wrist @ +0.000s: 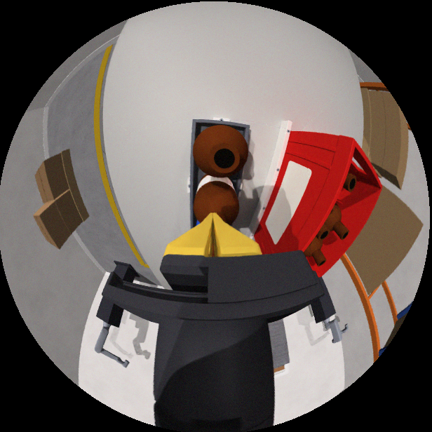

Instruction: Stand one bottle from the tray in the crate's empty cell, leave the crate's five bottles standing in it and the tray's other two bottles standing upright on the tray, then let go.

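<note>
The grey tray (193, 170) lies ahead of the gripper at the centre. A brown bottle (210, 142) stands at its far end, its dark mouth showing. A second brown bottle (215, 197) with a white band is nearer; its neck is hidden behind the yellow fingertips. The tray's near end is hidden by the gripper, and a third tray bottle does not show. My gripper (212, 217) is shut, its fingertips together with no bottle between them, in front of the second bottle in this view. The red crate (322, 160) is at the right, with several brown bottle necks (350, 182) (339, 227) showing; its empty cell cannot be made out.
A white strip (273, 180) runs between tray and crate. Cardboard boxes (60, 220) (387, 135) lie beyond the table at left and right. A yellow floor line (98, 125) runs at the left. An orange rail (361, 282) is at the lower right.
</note>
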